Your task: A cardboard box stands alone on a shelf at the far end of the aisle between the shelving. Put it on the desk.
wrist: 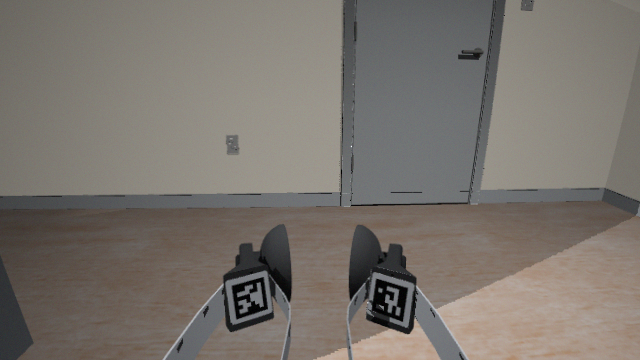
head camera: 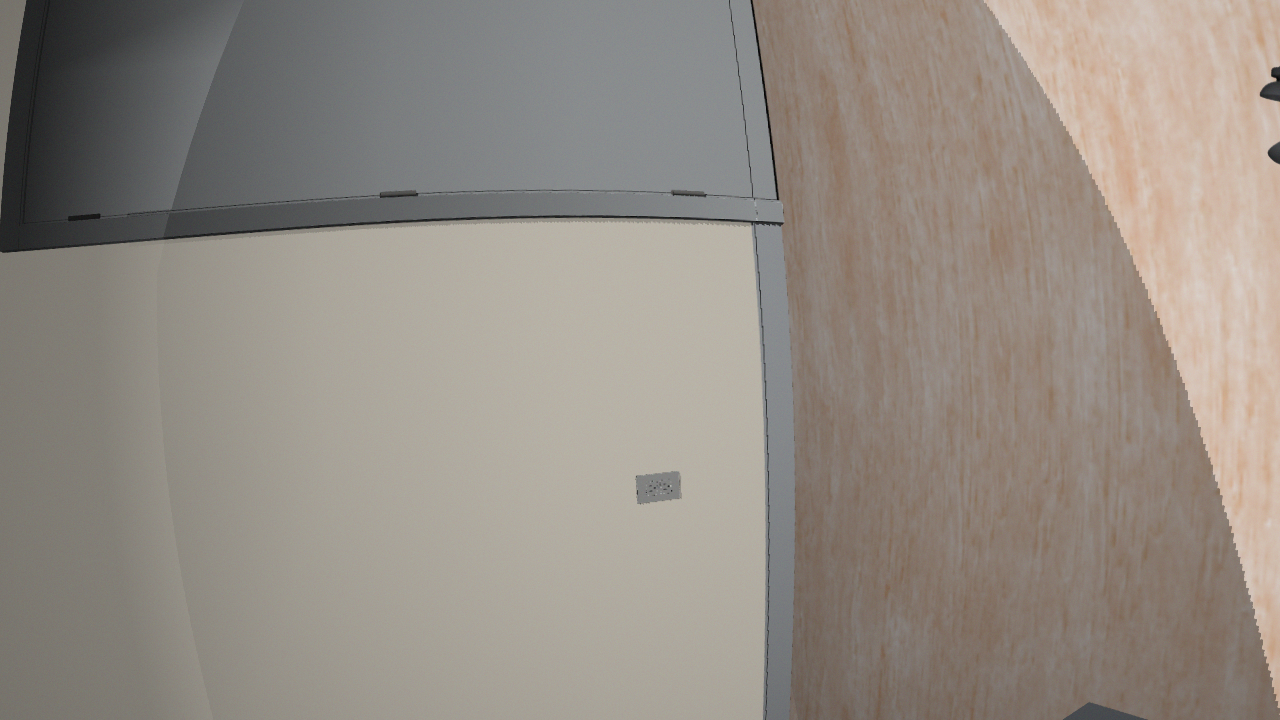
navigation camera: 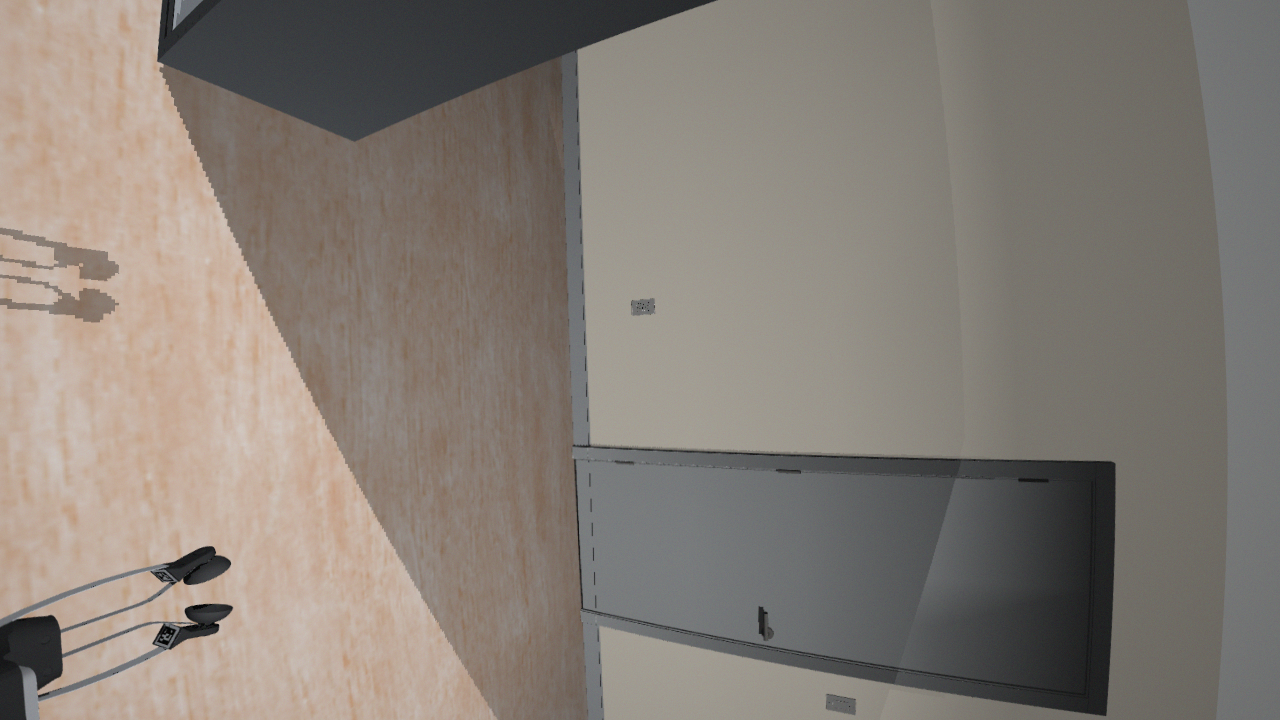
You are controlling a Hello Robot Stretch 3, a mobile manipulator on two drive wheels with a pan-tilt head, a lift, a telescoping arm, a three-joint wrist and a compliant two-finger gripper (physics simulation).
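Frame: origin at the robot's base, x left, y back, z up, level; centimetres.
Seen in the pictures: gripper, fingertip midpoint: (head camera: 1266, 126) (navigation camera: 228, 582).
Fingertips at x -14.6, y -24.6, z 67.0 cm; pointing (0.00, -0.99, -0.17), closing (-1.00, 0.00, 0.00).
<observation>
Offsets run from my fingertips to a thing's top centre. "*": to the spot under its first point.
The cardboard box and the desk do not show in these views. My gripper (head camera: 1272, 121) (navigation camera: 210, 591) (wrist: 321, 249) is open, its two dark fingertips apart with bare floor visible between them. It hangs above the wood-toned floor. In the head camera view, parts of the fingertips show at the right edge. A dark grey shelving side panel (navigation camera: 358, 62) (wrist: 11, 315) shows at the top of the navigation view and at the lower left of the wrist view. The aisle does not show.
A grey door @[* dx -42.3, dy -171.2, dz +19.3 cm] (head camera: 465, 98) (navigation camera: 742, 546) (wrist: 415, 100) stands in the beige wall (head camera: 447, 402) (navigation camera: 760, 223) (wrist: 125, 100), across the floor ahead of the gripper. A wall outlet @[dx +53.9, dy -168.8, dz -21.2 cm] (head camera: 658, 488) (navigation camera: 642, 307) (wrist: 232, 144) is beside the door. A dark corner @[* dx +90.7, dy -49.3, dz -64.8 cm] (head camera: 1105, 712) shows at the head view's bottom edge.
</observation>
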